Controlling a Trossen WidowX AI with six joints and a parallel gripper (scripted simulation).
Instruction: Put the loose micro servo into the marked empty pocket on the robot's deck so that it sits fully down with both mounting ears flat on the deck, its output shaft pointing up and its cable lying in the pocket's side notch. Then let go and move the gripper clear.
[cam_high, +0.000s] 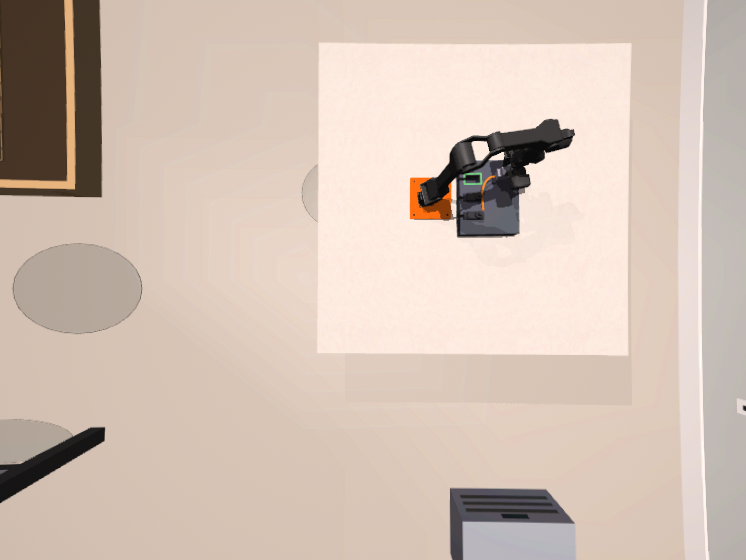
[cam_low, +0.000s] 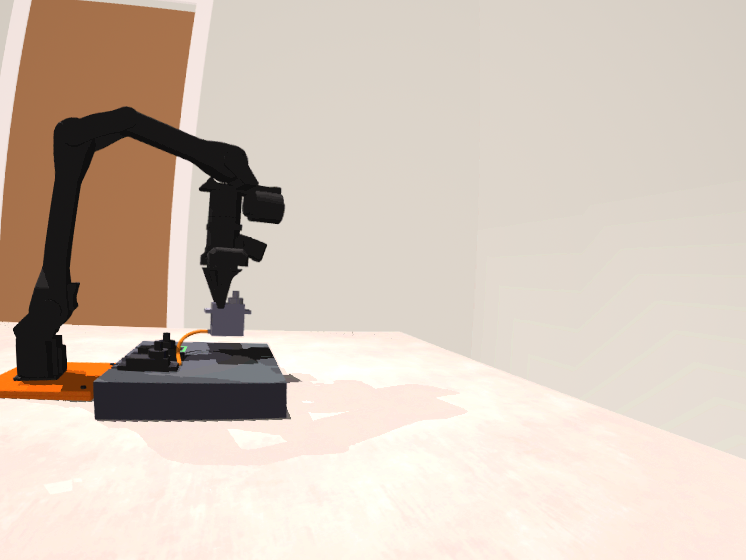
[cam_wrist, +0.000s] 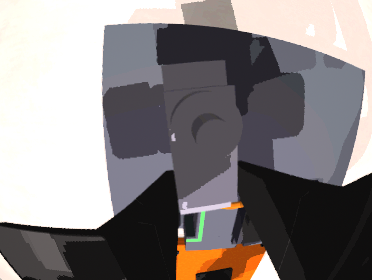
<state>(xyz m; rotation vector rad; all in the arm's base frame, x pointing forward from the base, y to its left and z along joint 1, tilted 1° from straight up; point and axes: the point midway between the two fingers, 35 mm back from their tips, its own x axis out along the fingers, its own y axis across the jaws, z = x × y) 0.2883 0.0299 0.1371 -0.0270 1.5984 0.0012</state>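
Now: gripper tip 100 mm above the dark deck and 80 mm to the left of it.
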